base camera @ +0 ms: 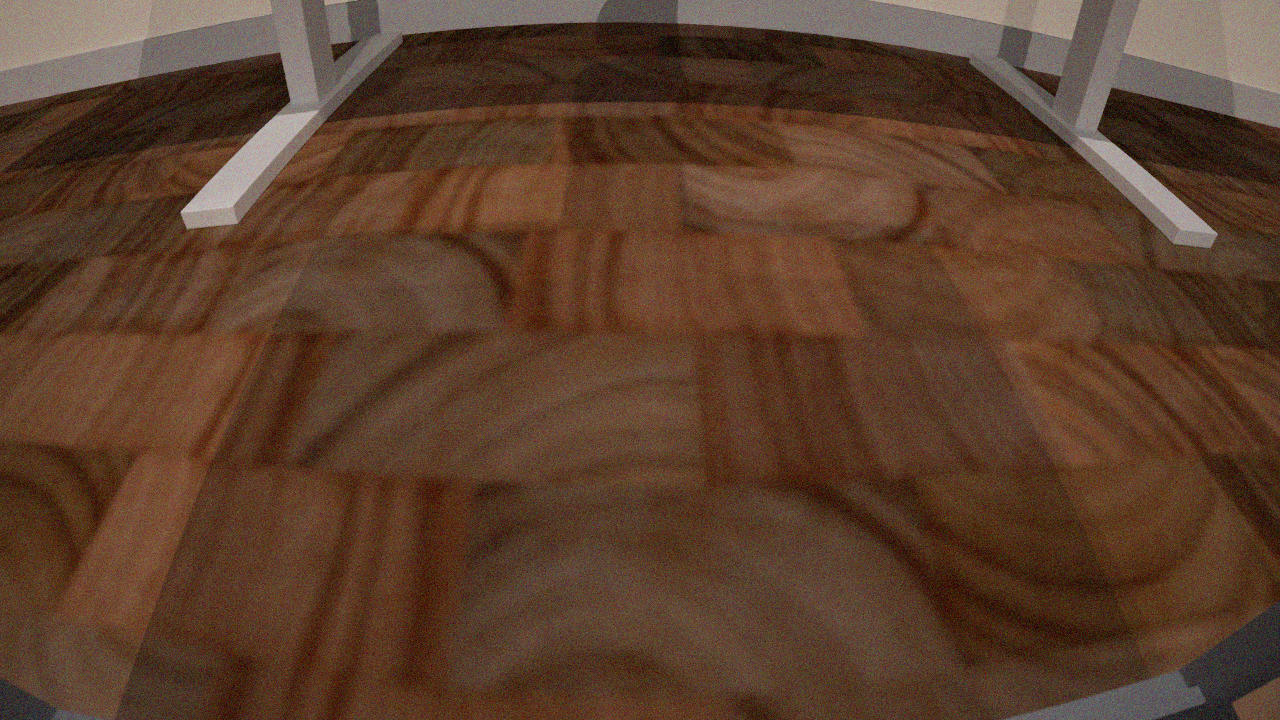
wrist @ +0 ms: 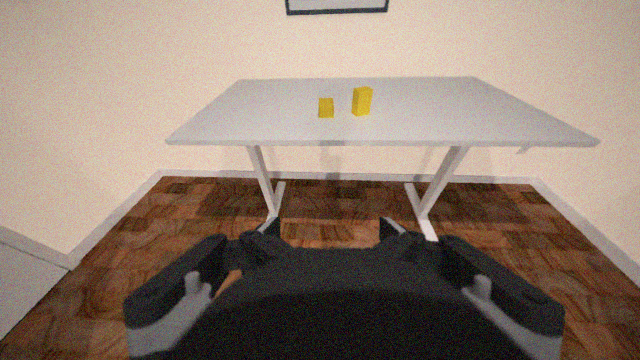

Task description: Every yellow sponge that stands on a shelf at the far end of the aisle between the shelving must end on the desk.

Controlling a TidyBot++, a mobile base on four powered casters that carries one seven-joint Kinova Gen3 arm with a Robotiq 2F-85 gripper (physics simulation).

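Places are measured from the arm's base along level axes (x right, y back, z down), in centimetres.
Pixels of known places: gripper, fingertip midpoint: [wrist: 329, 228].
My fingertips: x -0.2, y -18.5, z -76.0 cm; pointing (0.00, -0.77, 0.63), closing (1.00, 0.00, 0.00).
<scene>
For each thing: its top centre in the pictures, then the offset to it from my fingertips. Level surfaces: height alone.
- grey desk at its surface level: dz +20.6 cm
- left sponge at its top centre: [wrist: 326, 102] dy -70.5, dx +0.1, dz +16.1 cm
- right sponge at its top centre: [wrist: 363, 89] dy -69.1, dx +14.9, dz +10.6 cm
- wooden floor at its surface level: dz +115.6 cm
Two yellow sponges are on the grey desk [wrist: 430, 112] in the wrist view. The left sponge [wrist: 326, 108] is low and lies flat. The right sponge [wrist: 362, 101] stands upright a little apart from it. My gripper [wrist: 329, 228] is open and empty, in front of the desk and some way off from both sponges. In the base camera view the desk shows by its white legs and feet at left and right. The shelving and its shelves do not show in these views.
The desk's left foot [base camera: 255, 165] and right foot [base camera: 1145, 192] rest on the wooden floor [base camera: 626, 402]. A pale wall [wrist: 125, 75] is behind the desk, with a dark-framed picture [wrist: 337, 11] above. A pale panel [wrist: 30, 280] is at the lower left of the wrist view.
</scene>
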